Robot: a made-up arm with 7 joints.
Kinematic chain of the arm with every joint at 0, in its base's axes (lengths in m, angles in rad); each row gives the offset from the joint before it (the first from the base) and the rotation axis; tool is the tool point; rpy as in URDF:
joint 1: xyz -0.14 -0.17 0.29 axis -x
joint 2: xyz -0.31 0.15 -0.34 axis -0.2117 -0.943 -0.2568
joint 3: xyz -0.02 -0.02 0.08 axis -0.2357 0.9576 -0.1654
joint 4: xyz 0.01 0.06 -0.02 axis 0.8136 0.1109 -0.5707
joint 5: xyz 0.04 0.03 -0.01 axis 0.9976 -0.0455 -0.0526
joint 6: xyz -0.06 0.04 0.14 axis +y
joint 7: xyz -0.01 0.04 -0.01 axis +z
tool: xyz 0.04 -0.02 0 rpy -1.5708 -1.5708 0
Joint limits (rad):
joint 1: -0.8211..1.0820
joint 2: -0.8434..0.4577
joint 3: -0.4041..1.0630
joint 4: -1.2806..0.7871
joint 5: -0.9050..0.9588
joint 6: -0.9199..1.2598
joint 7: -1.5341..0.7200
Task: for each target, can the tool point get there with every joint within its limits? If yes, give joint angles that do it. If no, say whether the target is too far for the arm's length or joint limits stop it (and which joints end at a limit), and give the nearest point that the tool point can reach.
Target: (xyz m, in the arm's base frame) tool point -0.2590 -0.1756 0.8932
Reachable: no: joint limits stop it (at a limit: joint 1, joint 3, joint 4, joint 6, joint 7) | nearest point -0.3815 0.0744 0.4295 | short by 0.541 m
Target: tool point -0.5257 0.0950 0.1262
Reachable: yes | joints 0.0455 0.3398 -0.1831 0.0487 0.1396 -0.4309 0.1230
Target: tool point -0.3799 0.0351 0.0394
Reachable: yes | joints 0.1370 -0.1385 0.7782 -0.1300 0.4811 0.4076 -0.0396
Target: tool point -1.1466 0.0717 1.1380
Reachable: no: too far | nearest point -0.5642 0.1503 0.4260 | short by 0.923 m
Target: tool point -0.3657 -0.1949 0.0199
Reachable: yes | joints 0.7857 -0.0050 0.8283 0.5404 0.3387 -0.0633 -0.0994
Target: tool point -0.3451 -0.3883 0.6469
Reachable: no: joint limits stop it (at a limit: joint 1, joint 3, joint 4, joint 6, joint 7) | nearest point -0.4034 0.0091 0.3758 | short by 0.485 m
